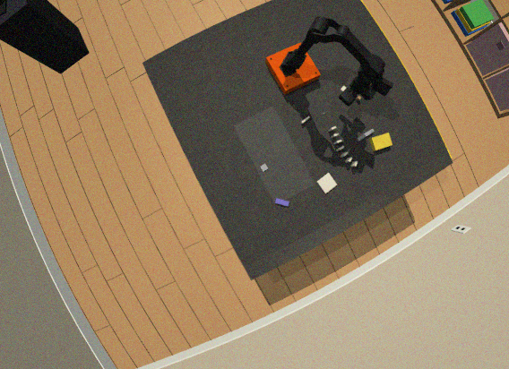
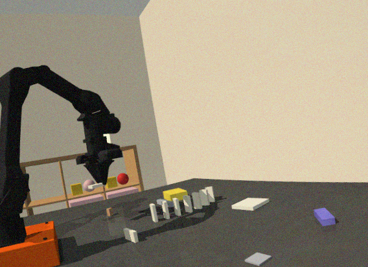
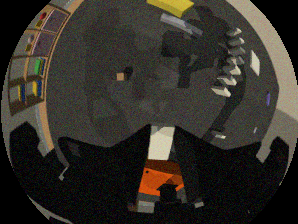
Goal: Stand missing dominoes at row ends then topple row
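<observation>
Now: gripper tip 11 cm above the small tan cube, 10 cm to the right of it and 3 cm short of it. Also, from my gripper tip: white tile 31 cm ahead, 29 cm to the right, 12 cm below; then grey bar 21 cm ahead, 11 cm below, 2 cm to the left; then yellow block 28 cm ahead, 11 cm below, 8 cm to the left.
</observation>
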